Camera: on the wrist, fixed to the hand. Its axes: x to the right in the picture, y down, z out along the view.
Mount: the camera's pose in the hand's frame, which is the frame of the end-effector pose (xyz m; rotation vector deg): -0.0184 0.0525 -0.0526 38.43 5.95 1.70
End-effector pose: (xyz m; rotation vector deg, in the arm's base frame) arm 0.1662 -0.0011 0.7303 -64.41 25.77 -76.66
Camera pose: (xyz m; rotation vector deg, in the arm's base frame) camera 0.1468 -0.0124 0.6571 -28.18 3.98 -78.92
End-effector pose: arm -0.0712 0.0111 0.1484 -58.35 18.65 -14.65
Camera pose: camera -0.1052 0.0026 0.0803 -19.46 18.18 -20.66
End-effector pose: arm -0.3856 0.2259 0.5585 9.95 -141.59 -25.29
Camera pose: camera -0.3405 0.2649 0.6065 23.81 -138.84 23.79
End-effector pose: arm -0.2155 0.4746 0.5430 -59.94 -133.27 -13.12
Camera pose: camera -0.1447 0.4790 0.5719 -40.22 -117.67 26.95
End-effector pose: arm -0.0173 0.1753 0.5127 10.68 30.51 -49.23
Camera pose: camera -0.0066 0.2407 0.4744 48.84 18.29 -56.12
